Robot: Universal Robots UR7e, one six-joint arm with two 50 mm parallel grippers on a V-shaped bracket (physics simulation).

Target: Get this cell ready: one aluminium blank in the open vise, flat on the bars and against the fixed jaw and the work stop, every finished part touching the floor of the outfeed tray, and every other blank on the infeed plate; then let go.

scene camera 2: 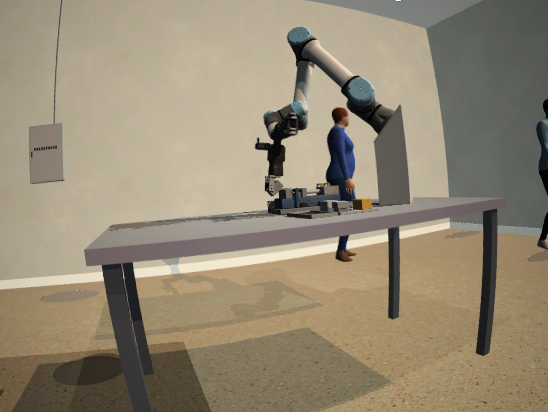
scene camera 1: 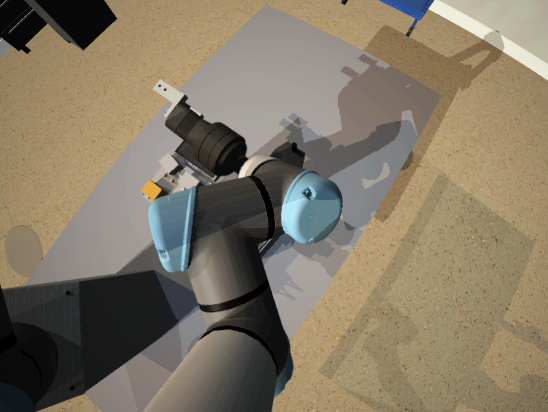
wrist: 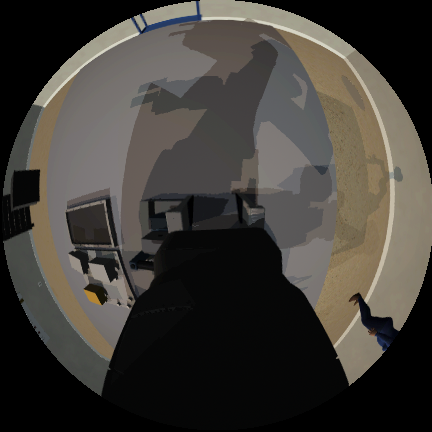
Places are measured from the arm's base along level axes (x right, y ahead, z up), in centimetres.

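Pixels of known places: hand, tool point: point(scene camera 2: 269, 187) point(wrist: 214, 207); arm's base, link origin: point(scene camera 2: 390, 126).
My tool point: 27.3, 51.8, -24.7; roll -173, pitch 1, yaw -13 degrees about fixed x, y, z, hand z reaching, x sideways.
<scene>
For each thing: its top centre in the pictures, then the offset to it from my tool point, as dx, dy, dz. Level surfaces: height alone.
- blue vise, top centre: point(scene camera 2: 306, 187) -7.8, -13.4, -1.1
- aluminium blank, top centre: point(wrist: 215, 237) point(scene camera 2: 273, 180) -0.5, -2.1, +2.6
- infeed plate, top centre: point(wrist: 101, 279) point(scene camera 1: 175, 189) point(scene camera 2: 345, 209) -33.8, -10.8, -10.2
- orange block, top centre: point(wrist: 91, 296) point(scene camera 1: 151, 189) point(scene camera 2: 361, 198) -39.1, -14.3, -6.7
- table, surface height: dz -11.3
My gripper point(scene camera 1: 175, 106) point(scene camera 2: 273, 188) point(wrist: 215, 216) points down, low at the far end of the blue vise point(scene camera 2: 286, 204), in the second scene view. Its fingers appear shut on an aluminium blank point(wrist: 215, 210), a plain face between the pads, dark in shadow. Two more aluminium blanks, one point(scene camera 1: 169, 162) point(wrist: 78, 261) and another point(scene camera 1: 188, 181) point(wrist: 101, 270), stand on the infeed plate point(wrist: 114, 288). An orange block point(scene camera 1: 151, 190) point(scene camera 2: 362, 204) point(wrist: 94, 294) stands by them. The outfeed tray point(wrist: 111, 222) has a dark floor; no part is discernible in it. The vise bars and work stop are mostly hidden.
The robot's slanted mount point(scene camera 2: 392, 165) stands on the table point(scene camera 2: 200, 239) at the right in the second scene view. The arm covers much of the cell from above. A person in blue point(scene camera 2: 340, 150) stands behind the table. A second person point(scene camera 2: 546, 150) is at the right edge.
</scene>
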